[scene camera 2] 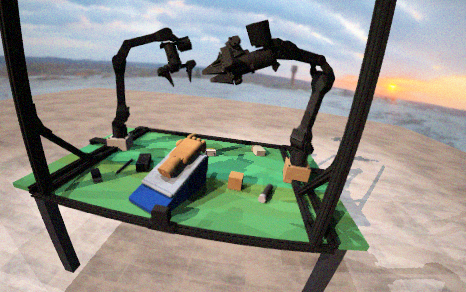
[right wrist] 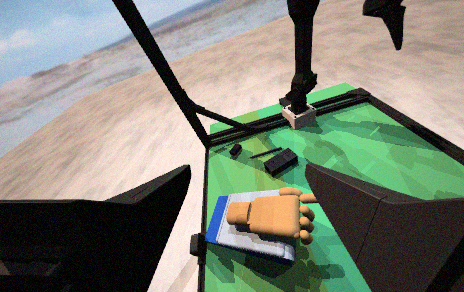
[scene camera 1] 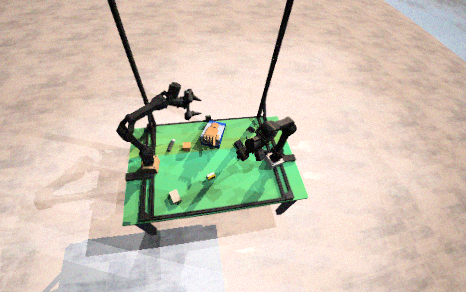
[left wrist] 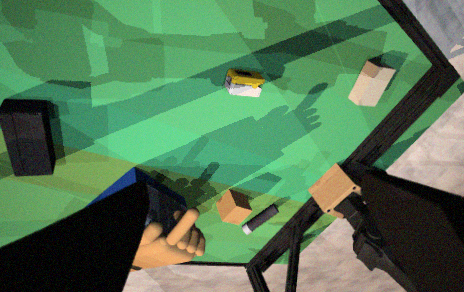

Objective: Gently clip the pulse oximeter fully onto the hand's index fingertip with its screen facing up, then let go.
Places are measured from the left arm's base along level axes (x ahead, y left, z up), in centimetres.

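Where they show: left gripper, fingertip midpoint: [scene camera 2: 182,84] [right wrist: 438,40] [left wrist: 255,187]; right gripper, fingertip midpoint: [scene camera 2: 206,77] [right wrist: 247,169] [scene camera 1: 201,107]; left arm's base, origin of the base link: [scene camera 2: 119,136] [right wrist: 298,108] [scene camera 1: 274,157]; right arm's base, origin of the base link: [scene camera 2: 297,163] [scene camera 1: 149,161] [left wrist: 348,203].
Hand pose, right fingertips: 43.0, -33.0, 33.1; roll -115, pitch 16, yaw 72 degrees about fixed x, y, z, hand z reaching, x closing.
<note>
Each offset is from my right fingertips to the centre of the thing, as dx, dy, dz. "spot": to the spot under its first point.
The yellow and white pulse oximeter @(+4.1, +28.8, -37.4) [scene camera 1: 211,176] [scene camera 2: 211,152] [left wrist: 244,83] lies on the green table, yellow side with a dark screen up, apart from the hand. The tan hand [scene camera 1: 214,131] [scene camera 2: 182,156] [right wrist: 275,215] rests palm down on a blue and grey wedge @(spot: -14.9, -13.4, -36.0) [scene camera 2: 150,199] [right wrist: 216,220]; its extended index finger [left wrist: 183,226] shows in the left wrist view. My left gripper [scene camera 2: 181,81] [left wrist: 255,187] is open and empty, high above the table. My right gripper [scene camera 1: 199,106] [scene camera 2: 208,76] [right wrist: 247,169] is open and empty, high above the hand's side of the table.
An orange cube @(+13.4, +0.5, -36.4) [scene camera 1: 186,146] [scene camera 2: 235,180] [left wrist: 233,206] and a dark cylinder @(+24.0, -5.4, -37.6) [scene camera 2: 266,193] [left wrist: 260,219] lie beside the wedge. A beige block @(+30.6, +34.6, -37.4) [scene camera 1: 174,196] [left wrist: 372,85] lies near the frame. A black block @(-24.8, +13.7, -37.2) [scene camera 2: 143,162] [right wrist: 281,162], a thin dark stick @(-32.8, +11.0, -38.5) [right wrist: 266,152] and a small black object @(-39.8, +1.0, -37.3) [right wrist: 236,149] lie beyond the hand.
</note>
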